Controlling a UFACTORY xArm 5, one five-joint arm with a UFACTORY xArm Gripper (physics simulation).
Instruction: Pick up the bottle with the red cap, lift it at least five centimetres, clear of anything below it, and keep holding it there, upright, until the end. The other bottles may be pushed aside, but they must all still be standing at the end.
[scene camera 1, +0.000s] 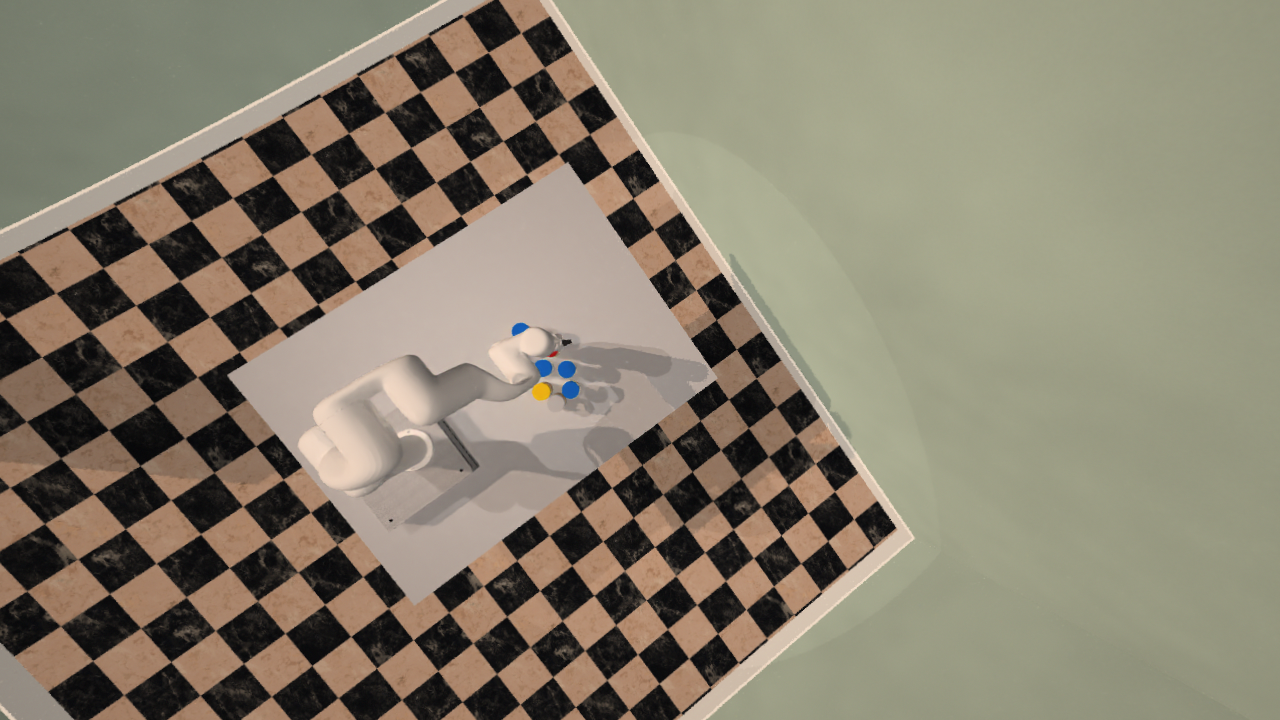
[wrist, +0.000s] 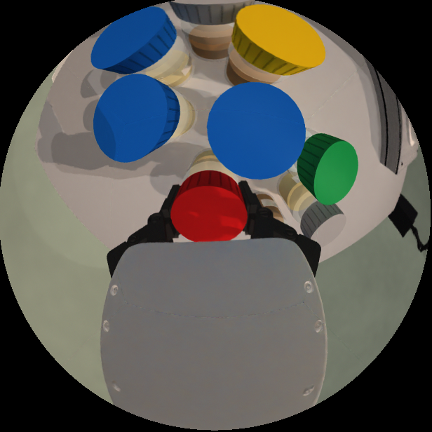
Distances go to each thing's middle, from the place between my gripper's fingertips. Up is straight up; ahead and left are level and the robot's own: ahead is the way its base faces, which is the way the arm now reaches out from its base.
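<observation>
Red-capped bottle (wrist: 208, 206): my hand is 1 cm above it and 1 cm to the left of it.
</observation>
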